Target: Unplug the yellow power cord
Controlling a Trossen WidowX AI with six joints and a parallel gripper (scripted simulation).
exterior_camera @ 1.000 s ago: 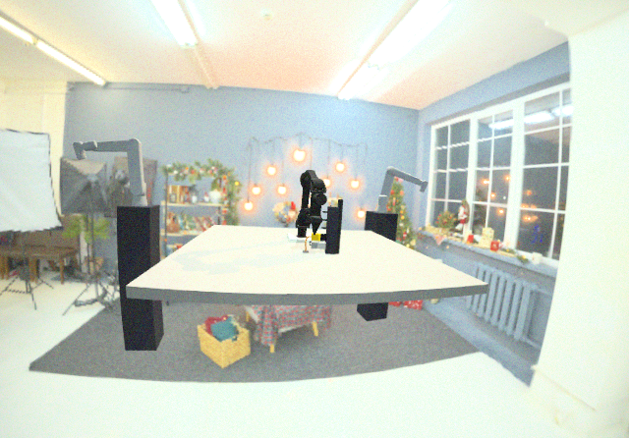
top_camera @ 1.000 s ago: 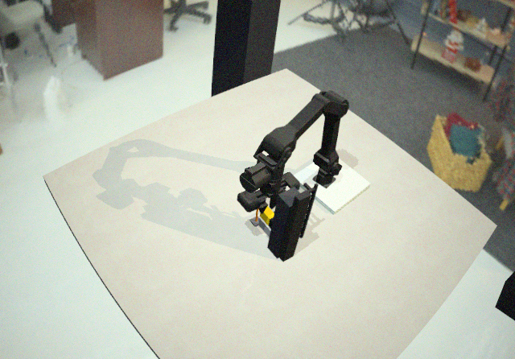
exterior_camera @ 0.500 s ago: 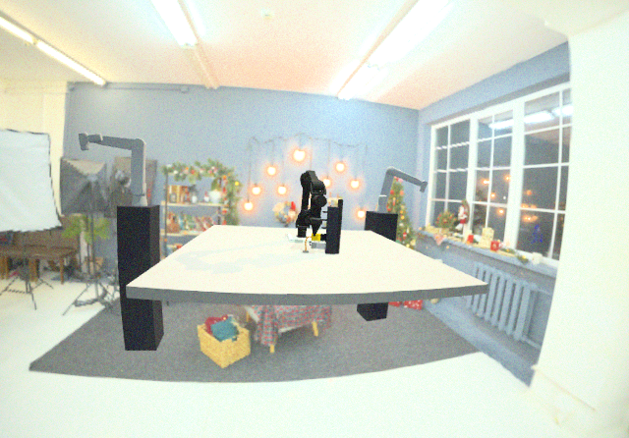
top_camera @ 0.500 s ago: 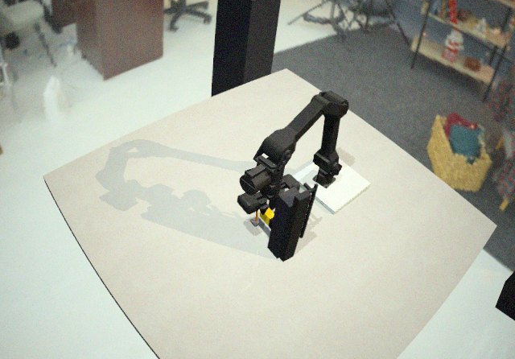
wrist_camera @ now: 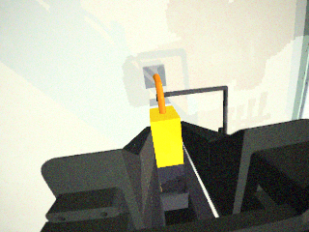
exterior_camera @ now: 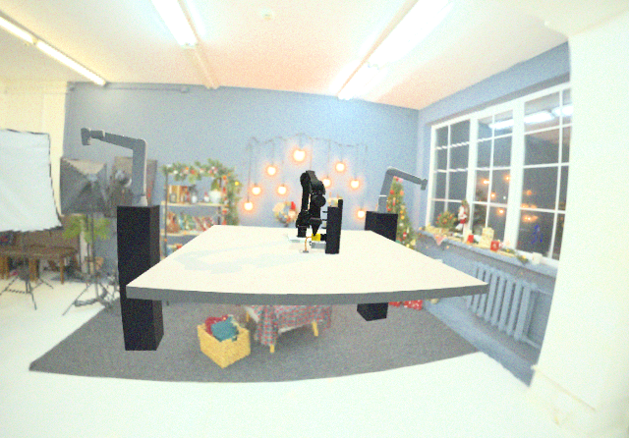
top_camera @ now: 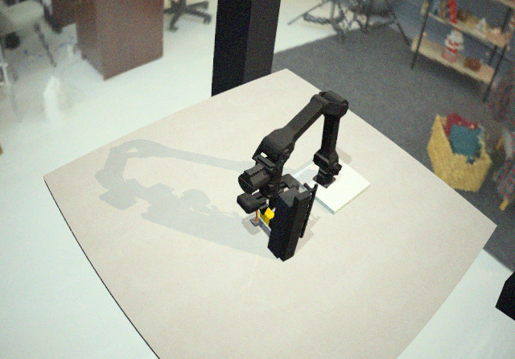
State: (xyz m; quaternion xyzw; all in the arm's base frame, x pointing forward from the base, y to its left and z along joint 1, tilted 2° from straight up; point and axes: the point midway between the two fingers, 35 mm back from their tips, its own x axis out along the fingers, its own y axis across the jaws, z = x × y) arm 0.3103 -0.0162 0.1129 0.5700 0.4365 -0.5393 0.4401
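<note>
The yellow plug lies 3 cm to the left of my gripper tip.
</note>
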